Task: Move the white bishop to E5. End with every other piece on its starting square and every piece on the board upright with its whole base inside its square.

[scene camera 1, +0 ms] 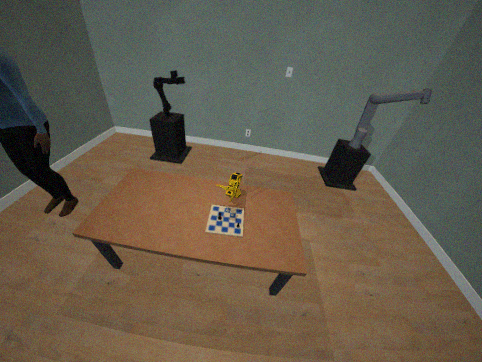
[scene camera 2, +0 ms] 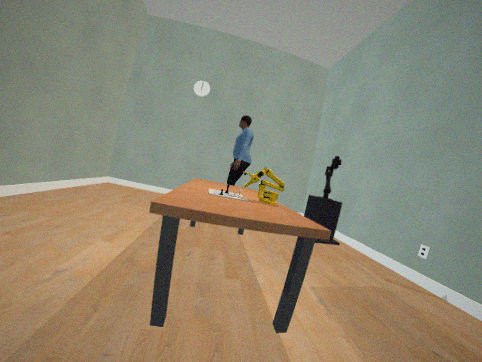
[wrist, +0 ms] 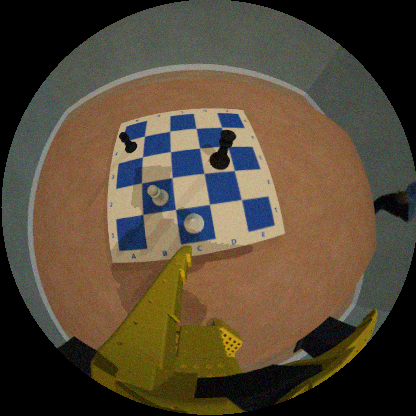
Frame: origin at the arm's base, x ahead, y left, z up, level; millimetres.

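Seen in the pictures: end effector, tool point: (scene camera 1: pixel 229 201) (scene camera 2: pixel 244 186) (wrist: pixel 190 252); arm's base, origin of the base link: (scene camera 2: pixel 264 202) (wrist: pixel 197 334).
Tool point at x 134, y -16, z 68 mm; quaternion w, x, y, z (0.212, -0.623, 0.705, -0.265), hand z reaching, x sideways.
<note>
Pixels of each thing's top centre, then the offset from my tool point to it. Level surfaces: height alone.
- bishop, middle of its top: (wrist: pixel 191 219) 20 mm ahead, 2 mm right, 19 mm down
- smaller white pawn, middle of its top: (wrist: pixel 150 188) 52 mm ahead, 32 mm left, 31 mm down
- tall black piece, middle of its top: (wrist: pixel 229 130) (scene camera 1: pixel 220 212) 93 mm ahead, 42 mm right, 9 mm down
- small black pawn, middle of its top: (wrist: pixel 120 132) (scene camera 1: pixel 238 223) 133 mm ahead, 78 mm left, 31 mm down
- board, middle of its top: (wrist: pixel 186 161) (scene camera 2: pixel 227 193) (scene camera 1: pixel 226 219) 95 mm ahead, 1 mm right, 62 mm down
- brown wooden table, its level: 68 mm down
In the wrist view, the white piece that looks like the bishop (wrist: pixel 193 223) stands upright on blue C1. A smaller white pawn (wrist: pixel 159 196) stands on B2. A tall black piece (wrist: pixel 220 159) (scene camera 1: pixel 220 216) stands on D3, and a small black pawn (wrist: pixel 130 146) (scene camera 1: pixel 238 225) stands on A4. The target E5 is the blue far right corner of the board (wrist: pixel 256 219) (scene camera 1: pixel 208 229) and bears no piece. My gripper (wrist: pixel 281 280) (scene camera 1: pixel 225 194) (scene camera 2: pixel 245 180) is fully open and empty, above the table on the row 1 side. Its fixed jaw tip shows near the board edge by B and C.
The board lies on a brown wooden table (scene camera 1: pixel 155 215) (scene camera 2: pixel 205 206). The yellow arm's base stands on the table beyond row 1. A person (scene camera 2: pixel 243 145) (scene camera 1: pixel 22 130) stands beyond the table. A black arm (scene camera 1: pixel 162 95) and a grey arm (scene camera 1: pixel 367 117) stand on pedestals on the floor.
</note>
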